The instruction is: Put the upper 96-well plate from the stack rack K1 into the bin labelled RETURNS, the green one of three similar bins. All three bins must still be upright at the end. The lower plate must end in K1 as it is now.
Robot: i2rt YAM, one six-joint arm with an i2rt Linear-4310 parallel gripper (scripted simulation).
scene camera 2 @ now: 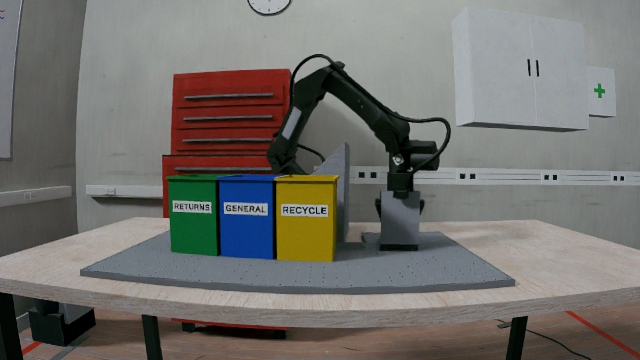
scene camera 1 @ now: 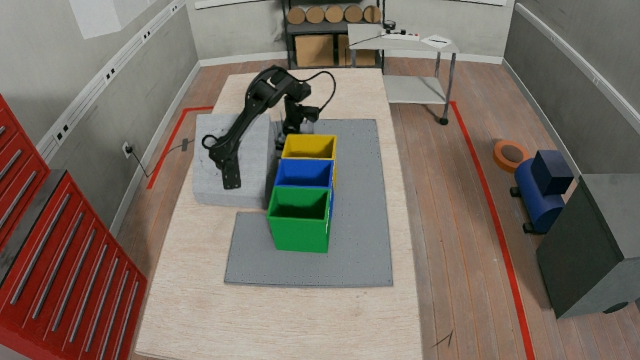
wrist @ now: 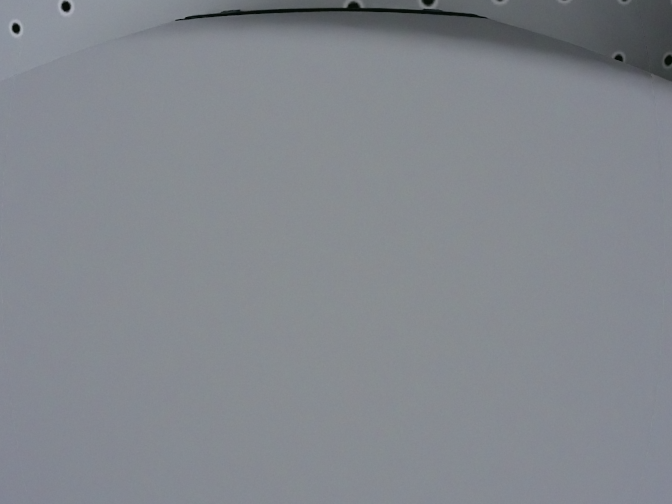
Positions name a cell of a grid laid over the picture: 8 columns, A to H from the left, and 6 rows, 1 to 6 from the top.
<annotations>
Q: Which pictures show the blue general bin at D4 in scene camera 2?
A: Scene camera 2 and scene camera 1 only.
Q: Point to a green returns bin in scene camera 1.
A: D4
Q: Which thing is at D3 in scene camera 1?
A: A blue general bin.
</annotations>
